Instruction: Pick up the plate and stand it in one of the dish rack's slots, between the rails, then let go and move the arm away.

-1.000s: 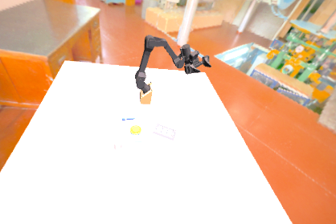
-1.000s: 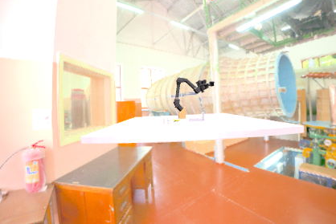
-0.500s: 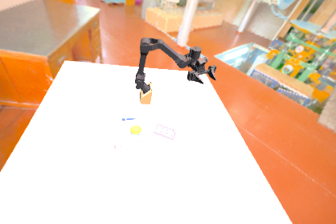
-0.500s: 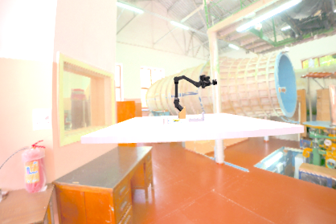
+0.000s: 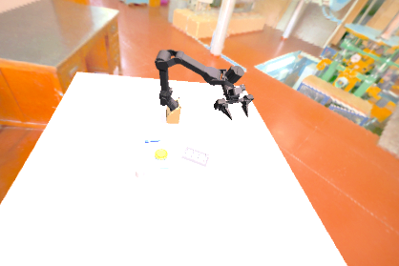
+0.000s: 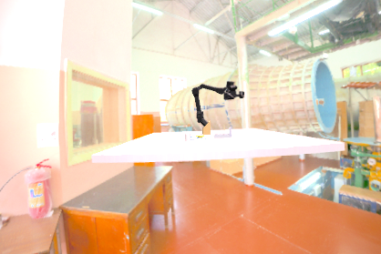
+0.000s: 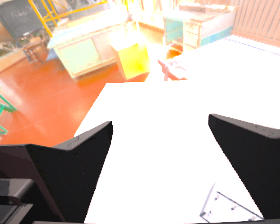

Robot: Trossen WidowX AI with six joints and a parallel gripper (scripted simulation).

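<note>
The yellow plate lies 50 mm behind my gripper tip, 320 mm to the right of it and 300 mm below it. Also, from my gripper tip: dish rack: 30 mm behind, 140 mm to the right, 290 mm below; then blue spoon: 160 mm behind, 370 mm to the right, 310 mm below; then light blue mat: 50 mm behind, 350 mm to the right, 310 mm below.
</note>
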